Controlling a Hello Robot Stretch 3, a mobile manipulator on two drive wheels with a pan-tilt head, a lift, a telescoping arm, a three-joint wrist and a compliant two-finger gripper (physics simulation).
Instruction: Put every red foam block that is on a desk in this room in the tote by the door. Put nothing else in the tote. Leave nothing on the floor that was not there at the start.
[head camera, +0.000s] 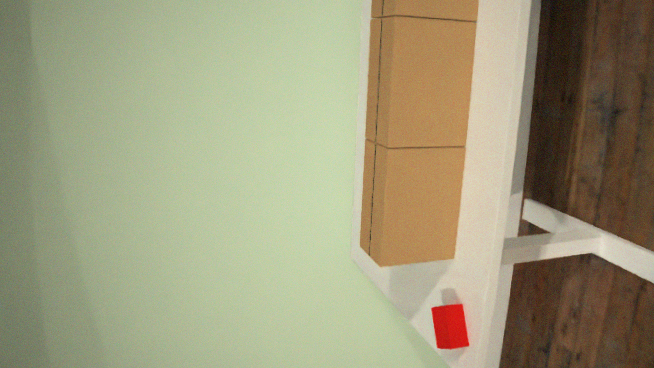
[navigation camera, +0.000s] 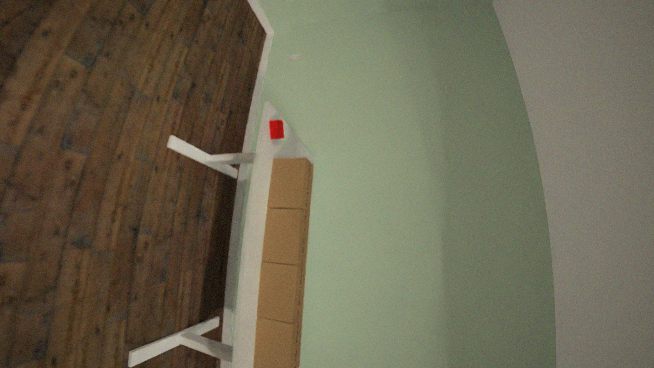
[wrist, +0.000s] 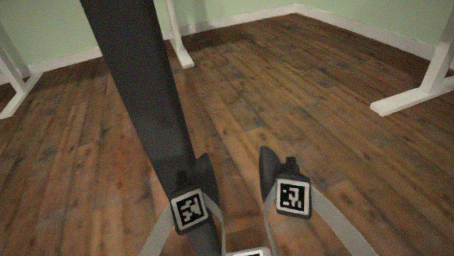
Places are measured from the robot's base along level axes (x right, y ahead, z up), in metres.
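Pixels of known places: gripper, fingertip midpoint: (wrist: 236, 168).
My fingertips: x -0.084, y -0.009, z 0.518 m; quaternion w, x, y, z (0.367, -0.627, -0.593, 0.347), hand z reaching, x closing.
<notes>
Behind a point stands the place of what it marks.
A red foam block (head camera: 450, 326) {x -0.715, y 0.725, z 0.758 m} (navigation camera: 276, 129) {x -0.716, y 0.724, z 0.757 m} lies on the white desk (head camera: 492, 100) {x -0.247, y 0.820, z 0.720 m} (navigation camera: 248, 280) {x -0.024, y 0.846, z 0.720 m}, near the desk's end, past the end of a row of cardboard boxes. My gripper (wrist: 236, 168) {x -0.084, y -0.009, z 0.518 m} is open in the wrist view, with wooden floor showing between its fingertips. It does not show in the head view or the navigation view, so its place relative to the block cannot be told. The tote does not show in these views.
Several brown cardboard boxes (head camera: 420, 200) {x -0.471, y 0.848, z 0.819 m} (navigation camera: 287, 235) {x -0.241, y 0.896, z 0.842 m} stand in a row along the desk. White desk legs (head camera: 555, 243) {x -0.746, y 1.013, z 0.218 m} (navigation camera: 207, 157) {x -0.774, y 1.003, z 0.039 m} (wrist: 425, 95) {x -0.736, y 0.989, z 0.025 m} reach the wooden floor. The robot's dark mast (wrist: 145, 85) {x -0.116, y -0.063, z 0.585 m} rises left in the wrist view. Green walls stand behind.
</notes>
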